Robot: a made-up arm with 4 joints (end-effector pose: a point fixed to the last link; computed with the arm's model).
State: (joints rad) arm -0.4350 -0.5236 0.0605 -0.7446
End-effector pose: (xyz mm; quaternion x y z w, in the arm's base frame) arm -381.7 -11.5 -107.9 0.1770 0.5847 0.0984 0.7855
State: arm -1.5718 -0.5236 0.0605 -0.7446
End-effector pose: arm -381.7 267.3 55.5 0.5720 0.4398 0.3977 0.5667
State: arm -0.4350 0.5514 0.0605 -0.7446
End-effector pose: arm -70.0 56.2 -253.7 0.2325 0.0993 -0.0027 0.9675
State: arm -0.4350 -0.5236 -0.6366 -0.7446
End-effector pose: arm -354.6 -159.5 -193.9 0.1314 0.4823 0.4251 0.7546
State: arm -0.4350 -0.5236 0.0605 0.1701
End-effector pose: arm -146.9 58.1 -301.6 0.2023 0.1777 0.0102 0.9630
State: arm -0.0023 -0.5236 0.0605 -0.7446
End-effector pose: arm -381.7 -136.2 -75.4 0.0043 0.5922 -0.0294 0.8052
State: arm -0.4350 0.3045 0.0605 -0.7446
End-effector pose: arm -154.2 54.0 -248.9 0.2253 0.2187 0.0215 0.9492
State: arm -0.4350 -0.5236 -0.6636 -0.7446
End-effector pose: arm -351.5 -164.1 -198.0 0.1293 0.4771 0.4370 0.7515
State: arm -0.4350 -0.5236 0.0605 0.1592
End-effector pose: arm -150.6 57.9 -300.6 0.2022 0.1830 0.0113 0.9620
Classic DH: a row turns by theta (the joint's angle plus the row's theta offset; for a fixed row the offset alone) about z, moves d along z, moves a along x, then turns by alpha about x. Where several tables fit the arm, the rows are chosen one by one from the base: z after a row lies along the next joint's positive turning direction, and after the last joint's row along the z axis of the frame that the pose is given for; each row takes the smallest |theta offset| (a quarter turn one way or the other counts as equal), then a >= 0, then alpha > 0; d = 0 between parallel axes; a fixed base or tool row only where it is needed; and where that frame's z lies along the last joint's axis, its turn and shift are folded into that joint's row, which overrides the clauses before.
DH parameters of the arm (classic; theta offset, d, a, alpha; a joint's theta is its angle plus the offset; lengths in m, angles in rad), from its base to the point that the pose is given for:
base (fixed): -1.5708 0.192 0 1.5708
joint 1: -1.5708 0.091 0.086 -1.5708
joint 2: 1.5708 0.179 0.089 1.5708
joint 3: 0 0.021 -0.038 -1.5708
joint 4: 0 -0.027 0.033 -1.5708
tool (fixed): 0 -0.352 0 0

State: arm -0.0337 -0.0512 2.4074 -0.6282
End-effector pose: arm 161.1 -38.5 -234.1 0.2712 0.1347 -0.8927 0.3339
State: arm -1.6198 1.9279 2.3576 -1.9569
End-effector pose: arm -297.9 -239.8 248.1 -0.8704 0.2392 -0.2354 0.3602
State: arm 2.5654 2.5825 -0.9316 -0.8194
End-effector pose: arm 141.2 377.5 311.6 0.6713 0.2518 -0.6445 0.2655
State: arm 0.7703 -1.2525 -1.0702 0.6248
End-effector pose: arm -314.1 -224.1 -45.7 0.0739 0.3593 0.1795 0.9128
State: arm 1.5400 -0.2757 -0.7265 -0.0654
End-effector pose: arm -144.7 -465.1 355.2 -0.6145 0.3599 0.1432 0.6873
